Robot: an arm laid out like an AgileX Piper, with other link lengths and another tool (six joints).
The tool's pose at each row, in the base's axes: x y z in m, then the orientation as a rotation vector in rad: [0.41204 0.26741 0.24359 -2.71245 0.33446 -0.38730]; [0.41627 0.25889 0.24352 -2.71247 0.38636 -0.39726]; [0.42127 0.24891 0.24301 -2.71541 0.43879 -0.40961]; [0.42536 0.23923 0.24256 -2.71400 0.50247 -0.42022]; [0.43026 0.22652 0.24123 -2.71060 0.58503 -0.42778]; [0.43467 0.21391 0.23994 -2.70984 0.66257 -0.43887]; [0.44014 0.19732 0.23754 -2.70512 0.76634 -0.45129]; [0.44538 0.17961 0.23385 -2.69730 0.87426 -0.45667]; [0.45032 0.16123 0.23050 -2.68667 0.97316 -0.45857]
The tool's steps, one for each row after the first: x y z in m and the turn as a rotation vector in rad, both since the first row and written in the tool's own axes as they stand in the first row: [0.00634 0.00694 -0.00146 -0.01121 0.01466 0.03321]; [0.01370 0.01524 -0.00277 -0.02628 0.03111 0.06549]; [0.02015 0.02341 -0.00432 -0.04072 0.04807 0.10605]; [0.02801 0.03450 -0.00585 -0.05948 0.06587 0.15936]; [0.03540 0.04558 -0.00752 -0.08144 0.08542 0.20751]; [0.04465 0.06050 -0.00921 -0.10997 0.11009 0.27218]; [0.05372 0.07698 -0.01019 -0.13987 0.13080 0.34012]; [0.06277 0.09397 -0.01179 -0.16690 0.14799 0.40269]
